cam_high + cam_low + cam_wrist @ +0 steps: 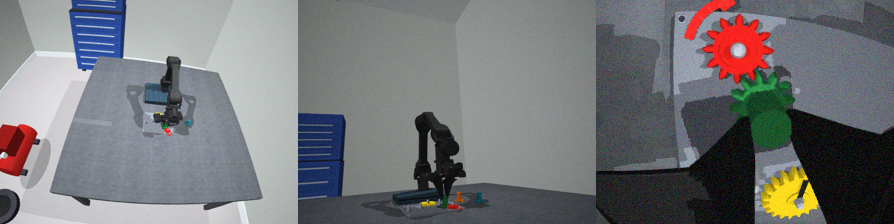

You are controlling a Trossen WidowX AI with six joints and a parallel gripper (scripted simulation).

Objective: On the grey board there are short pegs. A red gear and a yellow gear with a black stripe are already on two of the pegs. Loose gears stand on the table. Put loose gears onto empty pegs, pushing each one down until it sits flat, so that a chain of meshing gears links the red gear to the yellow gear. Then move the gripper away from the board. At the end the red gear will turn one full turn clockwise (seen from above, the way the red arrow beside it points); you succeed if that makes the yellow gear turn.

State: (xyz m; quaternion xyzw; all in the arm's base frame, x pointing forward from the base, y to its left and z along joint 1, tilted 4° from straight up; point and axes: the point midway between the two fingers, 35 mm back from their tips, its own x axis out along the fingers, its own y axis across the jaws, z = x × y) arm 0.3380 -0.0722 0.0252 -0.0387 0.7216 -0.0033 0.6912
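My gripper tip is now 10 mm above the green gear. Round my gripper tip: red arrow (60 mm ahead, 30 mm to the left, 30 mm below); red gear (40 mm ahead, 20 mm below, 10 mm to the left); yellow gear (90 mm behind, 30 mm to the right, 20 mm below).
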